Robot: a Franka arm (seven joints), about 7 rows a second.
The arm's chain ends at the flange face. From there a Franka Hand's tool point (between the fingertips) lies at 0.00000 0.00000 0.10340 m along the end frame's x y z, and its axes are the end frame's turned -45 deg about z.
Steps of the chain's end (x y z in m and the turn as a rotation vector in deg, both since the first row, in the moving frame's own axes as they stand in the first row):
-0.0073, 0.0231, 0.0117, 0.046, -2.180, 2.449
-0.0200, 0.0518, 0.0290, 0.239, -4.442, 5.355
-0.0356, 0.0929, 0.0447, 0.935, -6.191, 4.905
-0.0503, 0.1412, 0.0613, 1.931, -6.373, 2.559
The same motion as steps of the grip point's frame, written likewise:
-0.0242, 0.0083, 0.0116, 1.574, -1.509, 2.449
-0.0558, 0.0163, 0.0287, 3.310, -2.972, 5.355
-0.0972, 0.0312, 0.0441, 5.039, -3.717, 4.905
-0.1408, 0.0536, 0.0606, 5.872, -3.141, 2.559

